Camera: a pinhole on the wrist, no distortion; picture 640 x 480 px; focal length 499.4 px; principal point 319.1 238.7 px. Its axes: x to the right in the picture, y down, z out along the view. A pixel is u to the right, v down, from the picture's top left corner.
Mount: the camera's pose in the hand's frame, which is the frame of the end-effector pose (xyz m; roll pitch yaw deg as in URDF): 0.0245 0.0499 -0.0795 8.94 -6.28 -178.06
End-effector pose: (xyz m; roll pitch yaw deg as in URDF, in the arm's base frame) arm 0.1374 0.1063 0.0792 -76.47 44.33 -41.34
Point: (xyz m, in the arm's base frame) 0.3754 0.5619 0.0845
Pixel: 474 179
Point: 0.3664 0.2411 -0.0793
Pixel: 149 229
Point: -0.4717 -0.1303 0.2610
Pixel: behind the camera
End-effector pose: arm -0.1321 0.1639 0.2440 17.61 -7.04 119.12
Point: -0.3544 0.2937 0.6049
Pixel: 64 107
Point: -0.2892 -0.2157 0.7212
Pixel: outside the picture
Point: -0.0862 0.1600 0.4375
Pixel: 427 368
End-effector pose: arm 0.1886 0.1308 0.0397 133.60 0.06 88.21
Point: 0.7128 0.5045 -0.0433
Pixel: 45 114
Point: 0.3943 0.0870 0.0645
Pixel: 503 58
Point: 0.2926 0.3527 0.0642
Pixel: outside the picture
